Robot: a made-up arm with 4 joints.
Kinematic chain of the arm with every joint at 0, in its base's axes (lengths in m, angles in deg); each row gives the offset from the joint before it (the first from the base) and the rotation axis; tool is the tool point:
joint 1: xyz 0 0 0.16 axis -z
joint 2: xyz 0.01 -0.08 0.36 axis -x
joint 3: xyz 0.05 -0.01 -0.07 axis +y
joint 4: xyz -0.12 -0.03 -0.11 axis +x
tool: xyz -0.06 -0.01 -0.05
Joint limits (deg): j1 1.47..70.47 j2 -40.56..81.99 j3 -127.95..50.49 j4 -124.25..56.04
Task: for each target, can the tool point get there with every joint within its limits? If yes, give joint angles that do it. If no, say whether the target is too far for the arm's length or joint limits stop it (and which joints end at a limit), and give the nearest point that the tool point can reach.
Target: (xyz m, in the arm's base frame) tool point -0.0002 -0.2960 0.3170
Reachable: yes | joints 44.90 10.48 -101.57 -72.98
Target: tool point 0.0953 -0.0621 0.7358
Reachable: no: joint limits stop it (at a limit: joint 1, joint 3, joint 4) | nearest point -0.1131 -0.0697 0.5985 | short by 0.250 m
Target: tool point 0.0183 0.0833 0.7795
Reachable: no: joint limits stop it (at a limit: joint 1, joint 2, joint 3) | nearest point -0.1070 0.0844 0.6022 | short by 0.217 m
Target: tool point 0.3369 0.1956 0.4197
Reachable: no: joint limits stop it (at a limit: joint 1, joint 2, joint 4) | nearest point 0.2509 0.0427 0.3628 | short by 0.184 m
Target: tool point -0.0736 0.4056 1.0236
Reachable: no: too far | nearest point -0.1416 0.1041 0.6086 | short by 0.517 m
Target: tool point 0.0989 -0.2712 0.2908
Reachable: yes | joints 29.03 9.46 -92.22 -24.78
